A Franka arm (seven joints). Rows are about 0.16 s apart.
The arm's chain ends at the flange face. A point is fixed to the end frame.
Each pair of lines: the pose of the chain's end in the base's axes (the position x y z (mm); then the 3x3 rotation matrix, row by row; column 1 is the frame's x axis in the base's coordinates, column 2 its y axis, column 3 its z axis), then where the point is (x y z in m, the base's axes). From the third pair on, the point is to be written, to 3 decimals.
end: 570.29 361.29 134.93; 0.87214 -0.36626 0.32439; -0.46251 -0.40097 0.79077; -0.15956 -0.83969 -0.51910
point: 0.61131 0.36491 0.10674
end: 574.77 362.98 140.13; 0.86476 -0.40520 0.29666; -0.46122 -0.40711 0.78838; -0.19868 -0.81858 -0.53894
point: 0.61437 0.36653 0.10997
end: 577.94 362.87 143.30; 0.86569 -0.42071 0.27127; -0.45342 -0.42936 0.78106; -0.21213 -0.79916 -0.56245
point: 0.617 0.366 0.112
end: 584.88 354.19 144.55; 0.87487 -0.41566 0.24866; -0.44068 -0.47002 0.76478; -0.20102 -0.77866 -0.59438
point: 0.623 0.357 0.113
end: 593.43 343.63 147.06; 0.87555 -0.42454 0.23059; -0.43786 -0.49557 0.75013; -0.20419 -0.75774 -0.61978
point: 0.631 0.346 0.115
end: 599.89 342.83 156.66; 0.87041 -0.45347 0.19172; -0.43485 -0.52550 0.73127; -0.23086 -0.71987 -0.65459
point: 0.636 0.345 0.122
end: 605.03 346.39 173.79; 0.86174 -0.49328 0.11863; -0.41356 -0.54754 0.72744; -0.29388 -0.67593 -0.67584
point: 0.638 0.349 0.137
